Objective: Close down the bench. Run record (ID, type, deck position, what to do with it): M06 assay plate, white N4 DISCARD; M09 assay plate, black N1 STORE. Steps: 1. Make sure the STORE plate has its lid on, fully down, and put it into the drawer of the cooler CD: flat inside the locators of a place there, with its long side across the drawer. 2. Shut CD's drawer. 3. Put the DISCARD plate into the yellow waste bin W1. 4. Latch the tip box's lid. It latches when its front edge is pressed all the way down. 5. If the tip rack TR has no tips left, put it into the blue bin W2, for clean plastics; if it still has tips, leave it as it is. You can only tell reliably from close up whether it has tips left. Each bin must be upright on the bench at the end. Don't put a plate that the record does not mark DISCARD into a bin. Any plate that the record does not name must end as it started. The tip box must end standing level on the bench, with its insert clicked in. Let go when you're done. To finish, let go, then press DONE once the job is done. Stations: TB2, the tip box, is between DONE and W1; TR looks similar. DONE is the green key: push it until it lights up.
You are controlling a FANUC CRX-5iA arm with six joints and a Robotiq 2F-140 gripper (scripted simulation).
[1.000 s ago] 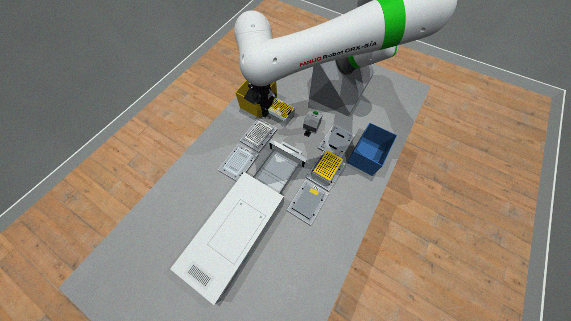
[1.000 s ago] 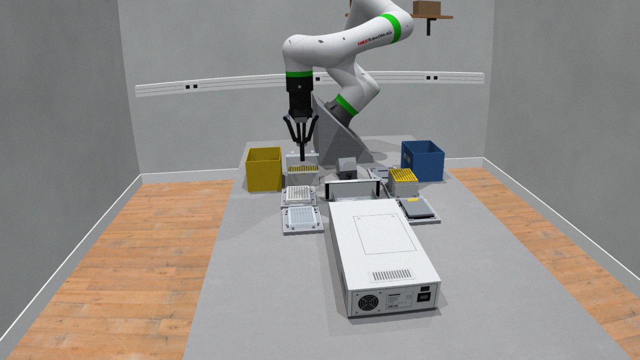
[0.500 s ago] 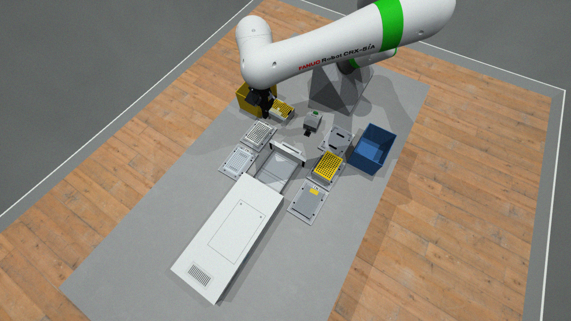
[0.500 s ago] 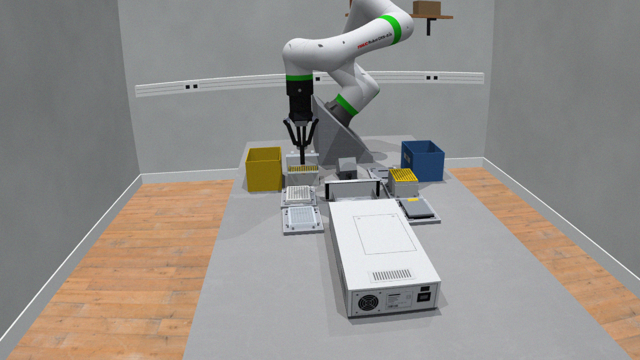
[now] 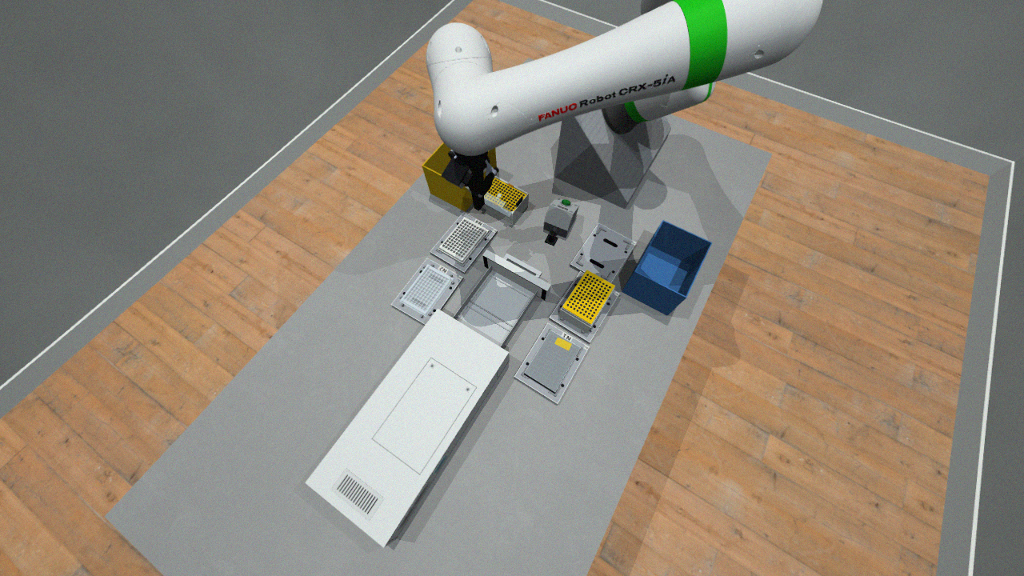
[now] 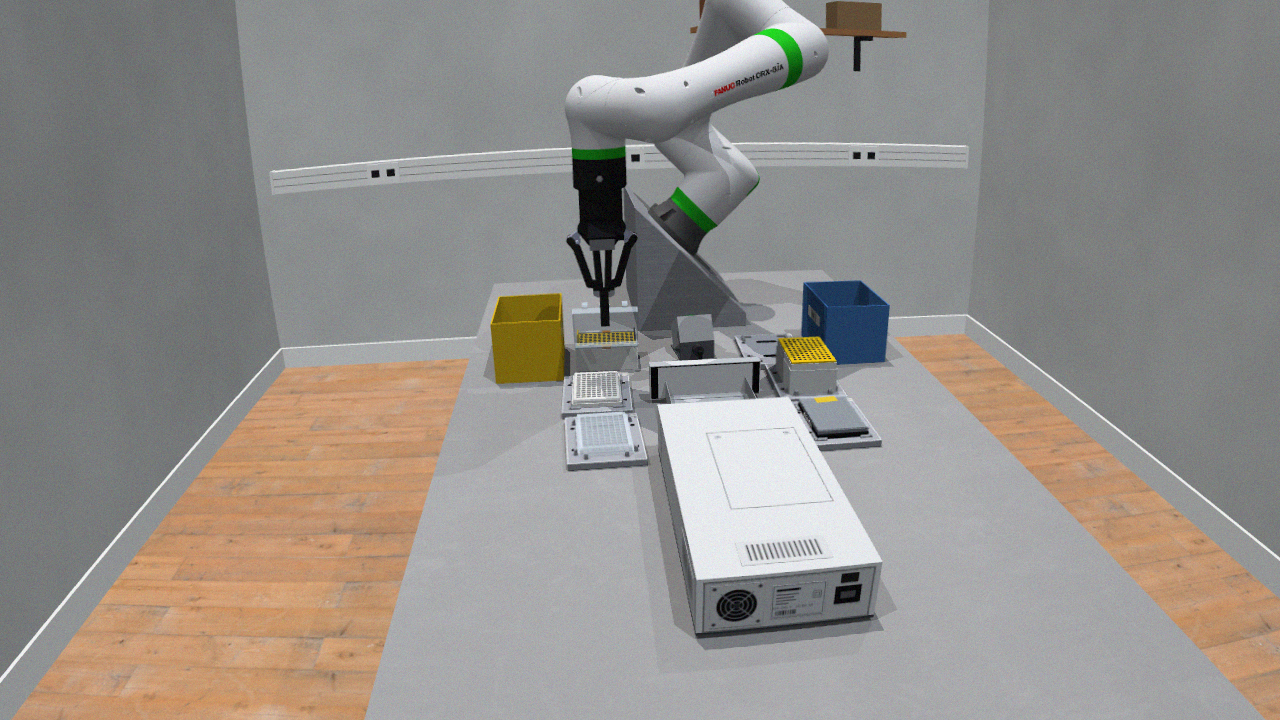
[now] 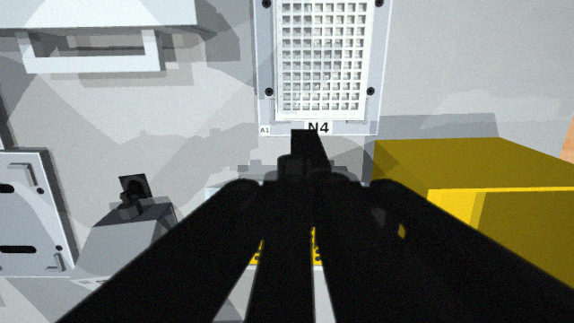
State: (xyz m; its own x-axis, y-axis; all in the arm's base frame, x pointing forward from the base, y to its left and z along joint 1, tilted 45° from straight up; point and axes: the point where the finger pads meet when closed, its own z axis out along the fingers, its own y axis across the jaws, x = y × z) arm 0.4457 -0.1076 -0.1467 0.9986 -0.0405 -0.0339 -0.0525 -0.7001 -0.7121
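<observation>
The tip box lid is 5 cm behind my hand and 5 cm below it. From my hand the other things lie so: nest N4: 6 cm ahead, 2 cm to the right, 15 cm below; then white assay plate: 6 cm ahead, 2 cm to the right, 13 cm below; then yellow bin W1: 12 cm behind, 14 cm to the right, 11 cm below.
</observation>
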